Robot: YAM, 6 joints.
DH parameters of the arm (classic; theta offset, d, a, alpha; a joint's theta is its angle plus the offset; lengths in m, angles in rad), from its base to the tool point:
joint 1: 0 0.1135 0.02 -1.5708
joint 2: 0 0 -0.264 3.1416
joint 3: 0.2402 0 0.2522 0
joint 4: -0.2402 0 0.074 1.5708
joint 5: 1.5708 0 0 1.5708
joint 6: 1.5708 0.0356 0 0
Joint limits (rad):
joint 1: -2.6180..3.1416
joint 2: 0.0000..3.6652
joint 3: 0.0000..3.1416
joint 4: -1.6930..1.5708
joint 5: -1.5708..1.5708
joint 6: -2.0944..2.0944
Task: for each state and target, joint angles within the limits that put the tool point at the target. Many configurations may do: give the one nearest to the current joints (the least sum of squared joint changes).
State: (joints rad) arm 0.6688 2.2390 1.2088 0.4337 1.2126 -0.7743
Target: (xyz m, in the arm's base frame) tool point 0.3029 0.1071 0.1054
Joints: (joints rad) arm 0.4472 1.9008 0.7579 0.3386 1.3116 -0.7743
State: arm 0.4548 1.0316 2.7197 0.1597 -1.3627 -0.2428
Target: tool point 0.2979 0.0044 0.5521
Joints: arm -0.1036 1.5604 1.9530 -0.0661 -1.4180 -0.2428
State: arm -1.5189 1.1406 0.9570 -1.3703 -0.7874 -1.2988
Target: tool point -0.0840 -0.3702 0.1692
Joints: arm -1.8559 2.0071 1.4304 -0.9020 -0.7222 -1.2988
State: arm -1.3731 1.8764 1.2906 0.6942 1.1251 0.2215
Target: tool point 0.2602 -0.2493 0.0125
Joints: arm -0.6766 2.3024 0.9021 0.5811 1.0838 0.2215
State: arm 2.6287 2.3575 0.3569 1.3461 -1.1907 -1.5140
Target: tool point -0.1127 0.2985 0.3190
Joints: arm 1.8311 1.6180 0.8776 1.5183 -1.1231 -1.5140
